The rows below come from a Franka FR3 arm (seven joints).
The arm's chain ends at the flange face. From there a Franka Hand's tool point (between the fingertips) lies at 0.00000 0.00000 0.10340 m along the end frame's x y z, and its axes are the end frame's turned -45 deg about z.
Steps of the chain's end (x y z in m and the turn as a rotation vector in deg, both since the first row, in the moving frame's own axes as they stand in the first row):
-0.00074, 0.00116, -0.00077, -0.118, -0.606, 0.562
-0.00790, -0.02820, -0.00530, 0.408, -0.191, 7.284
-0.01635, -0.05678, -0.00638, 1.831, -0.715, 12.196
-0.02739, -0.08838, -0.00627, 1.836, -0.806, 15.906
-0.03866, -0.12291, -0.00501, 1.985, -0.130, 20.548
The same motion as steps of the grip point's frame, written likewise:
-0.00226, -0.00033, -0.00078, 0.345, -0.512, 0.562
0.01468, -0.02627, -0.00530, 0.424, 0.153, 7.284
0.03035, -0.05478, -0.00644, 1.800, 0.789, 12.196
0.04489, -0.08501, -0.00633, 1.868, 0.728, 15.906
0.06237, -0.11647, -0.00507, 1.496, 1.312, 20.548

